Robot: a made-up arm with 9 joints. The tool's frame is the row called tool.
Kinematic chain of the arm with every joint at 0, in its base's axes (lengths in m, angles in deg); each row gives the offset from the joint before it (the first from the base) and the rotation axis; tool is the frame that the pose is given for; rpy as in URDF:
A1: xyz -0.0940 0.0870 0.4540 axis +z
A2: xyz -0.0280 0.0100 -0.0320 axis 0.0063 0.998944 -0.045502
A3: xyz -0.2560 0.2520 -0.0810 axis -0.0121 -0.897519 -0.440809
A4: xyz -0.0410 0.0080 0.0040 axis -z
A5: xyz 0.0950 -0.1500 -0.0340 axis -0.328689 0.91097 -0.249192
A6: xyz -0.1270 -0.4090 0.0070 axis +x
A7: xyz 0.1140 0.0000 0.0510 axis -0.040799 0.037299 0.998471
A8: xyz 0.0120 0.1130 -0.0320 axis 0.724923 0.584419 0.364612
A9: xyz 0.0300 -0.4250 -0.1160 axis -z
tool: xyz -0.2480 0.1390 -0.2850 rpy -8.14 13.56 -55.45
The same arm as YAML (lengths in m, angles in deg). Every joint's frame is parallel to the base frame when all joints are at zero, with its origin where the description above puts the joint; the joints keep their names.
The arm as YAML. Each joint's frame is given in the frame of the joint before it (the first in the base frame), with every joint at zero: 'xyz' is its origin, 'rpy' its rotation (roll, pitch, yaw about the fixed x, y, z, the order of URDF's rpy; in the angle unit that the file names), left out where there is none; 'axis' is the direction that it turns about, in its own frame. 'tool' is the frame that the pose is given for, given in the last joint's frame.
units:
  length: m
  angle: deg
joints:
  - name: A1
    type: revolute
    origin:
      xyz: [-0.094, 0.087, 0.454]
    axis: "+z"
  - name: A2
    type: revolute
    origin:
      xyz: [-0.028, 0.01, -0.032]
    axis: [0.0063, 0.998944, -0.045502]
  - name: A3
    type: revolute
    origin:
      xyz: [-0.256, 0.252, -0.081]
    axis: [-0.0121, -0.897519, -0.440809]
  - name: A4
    type: revolute
    origin:
      xyz: [-0.041, 0.008, 0.004]
    axis: "-z"
  - name: A5
    type: revolute
    origin:
      xyz: [0.095, -0.15, -0.034]
    axis: [-0.328689, 0.91097, -0.249192]
  - name: A6
    type: revolute
    origin:
      xyz: [-0.127, -0.409, 0.007]
    axis: "+x"
  - name: A7
    type: revolute
    origin:
      xyz: [0.114, 0.0, 0.051]
    axis: [-0.040799, 0.037299, 0.998471]
  - name: A8
    type: revolute
    origin:
      xyz: [0.012, 0.113, -0.032]
    axis: [0.724923, 0.584419, 0.364612]
  - name: A9
    type: revolute
    origin:
      xyz: [0.03, -0.425, -0.116]
    axis: "-z"
tool:
  origin:
    xyz: [-0.248, 0.139, -0.285]
    rpy: [-8.14, 13.56, -55.45]

